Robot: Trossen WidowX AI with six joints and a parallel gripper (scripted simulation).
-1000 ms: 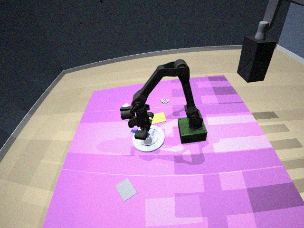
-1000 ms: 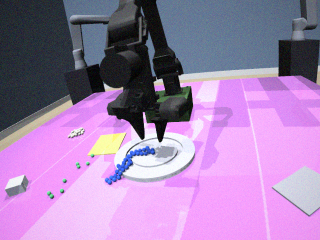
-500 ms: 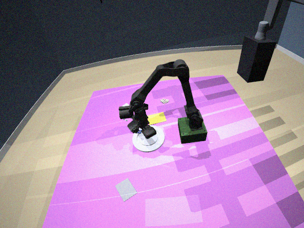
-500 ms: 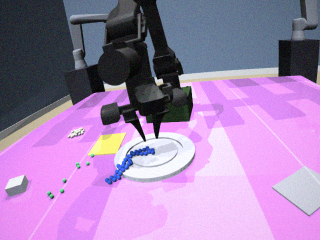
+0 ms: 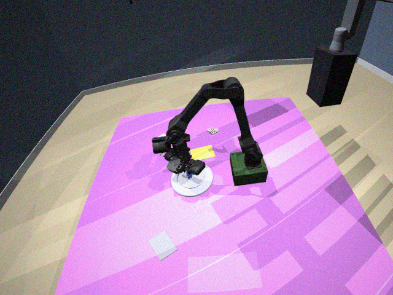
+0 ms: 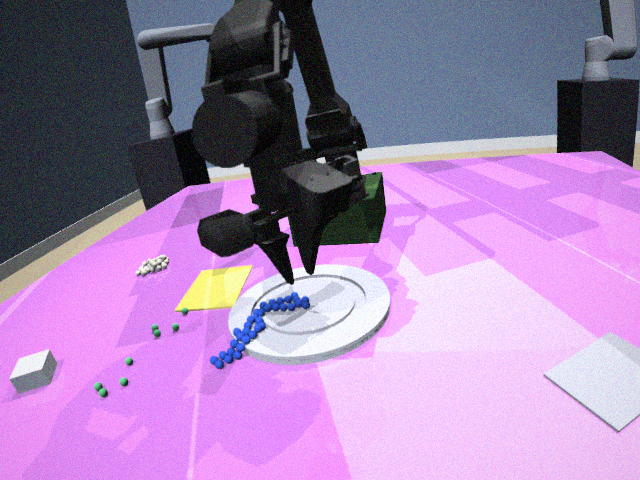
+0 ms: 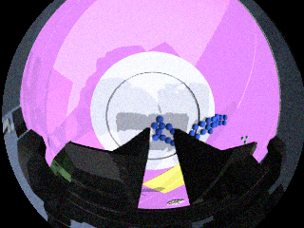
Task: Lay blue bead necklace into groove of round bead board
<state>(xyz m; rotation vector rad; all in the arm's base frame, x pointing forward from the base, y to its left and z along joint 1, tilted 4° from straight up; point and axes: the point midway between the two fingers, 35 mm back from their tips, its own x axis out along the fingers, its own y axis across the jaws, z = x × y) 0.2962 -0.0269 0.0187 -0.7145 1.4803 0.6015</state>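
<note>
Now: gripper tip 4 cm above the round white bead board and 1 cm past it. Round my gripper tip: yellow sheet: 16 cm to the right, 8 cm behind, 5 cm below; grey tile: 30 cm to the left, 13 cm ahead, 5 cm below; cube: 33 cm to the right, 13 cm ahead, 4 cm below.
</note>
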